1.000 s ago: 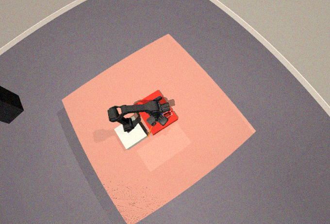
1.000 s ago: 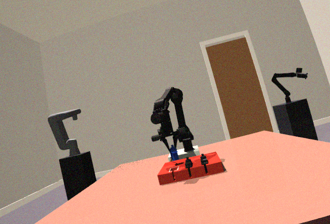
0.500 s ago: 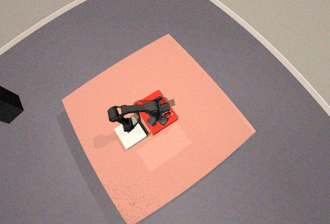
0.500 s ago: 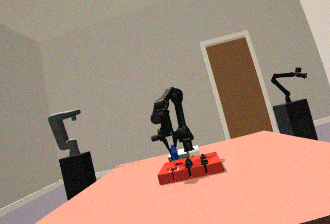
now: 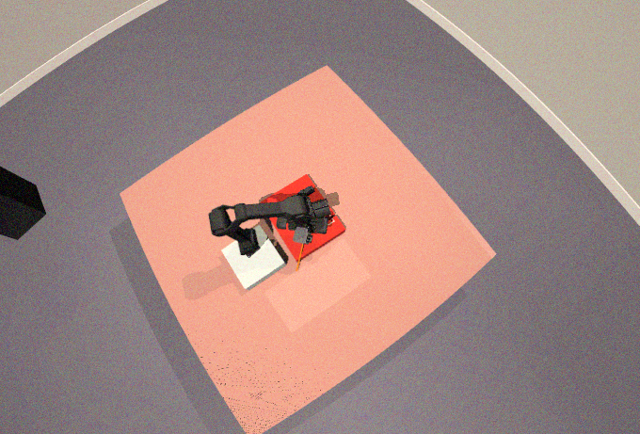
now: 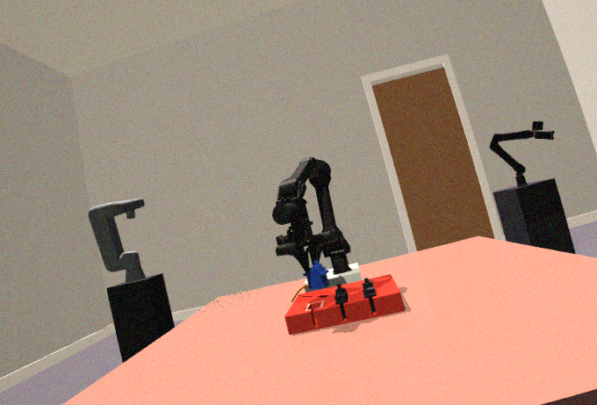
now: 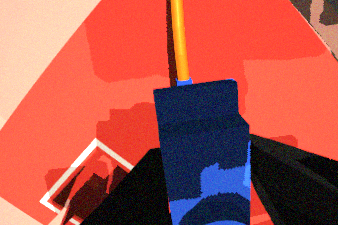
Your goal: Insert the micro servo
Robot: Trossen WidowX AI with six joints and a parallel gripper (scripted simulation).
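Now: gripper tip 8 cm to the right of the red deck and 10 cm above it.
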